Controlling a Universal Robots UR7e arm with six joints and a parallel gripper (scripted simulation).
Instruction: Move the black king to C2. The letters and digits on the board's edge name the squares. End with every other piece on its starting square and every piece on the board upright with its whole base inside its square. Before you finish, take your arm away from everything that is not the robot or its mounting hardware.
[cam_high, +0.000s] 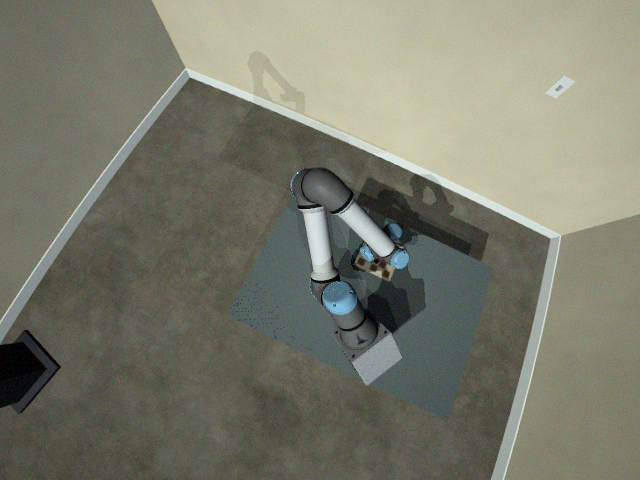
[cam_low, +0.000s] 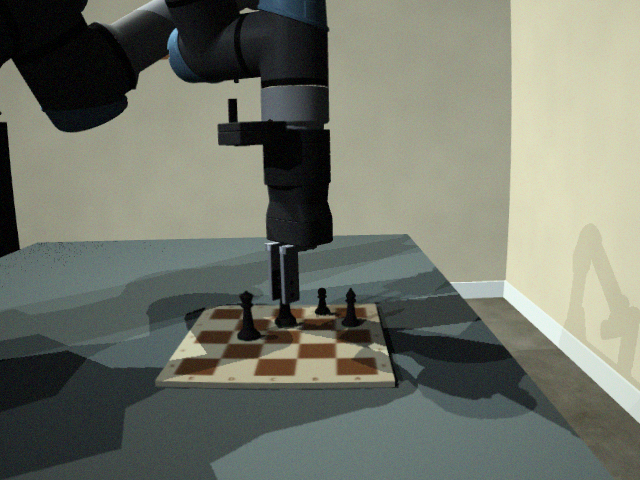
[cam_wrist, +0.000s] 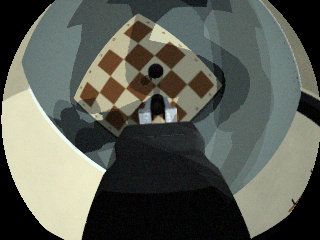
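My gripper is now 10 mm above the black king. The rest, counted from my hand: black queen (40 mm to the right, 30 mm behind, 20 mm below); chessboard (50 mm below, 40 mm to the right, 10 mm ahead); black pawn (50 mm to the left, 30 mm below, 30 mm ahead).
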